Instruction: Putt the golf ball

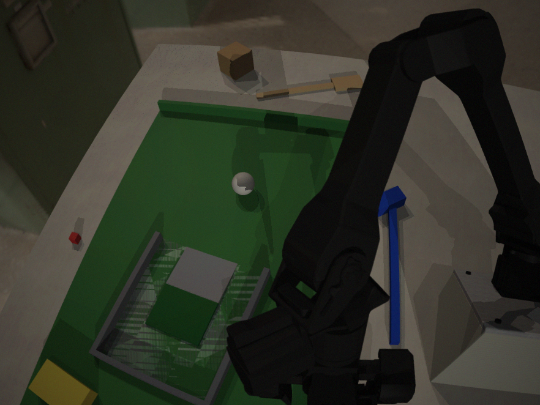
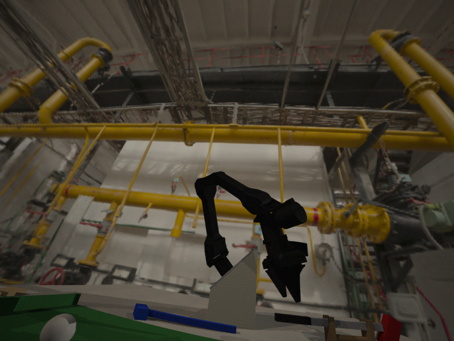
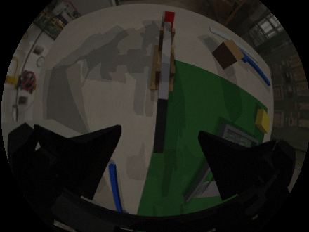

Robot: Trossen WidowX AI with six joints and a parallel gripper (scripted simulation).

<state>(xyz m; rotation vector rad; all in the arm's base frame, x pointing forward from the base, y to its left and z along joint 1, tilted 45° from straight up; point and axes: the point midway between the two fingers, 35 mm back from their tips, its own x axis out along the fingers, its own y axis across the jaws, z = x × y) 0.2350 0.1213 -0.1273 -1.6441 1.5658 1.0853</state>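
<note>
My gripper tip is now 28 cm to the left of the blue putter, 9 cm above it and 6 cm past it. Round my gripper tip: green mat 25 cm ahead, 21 cm to the right, 10 cm below; then white golf ball 37 cm to the right, 23 cm ahead, 8 cm below; then yellow block 40 cm ahead, 9 cm to the left, 8 cm below.
</note>
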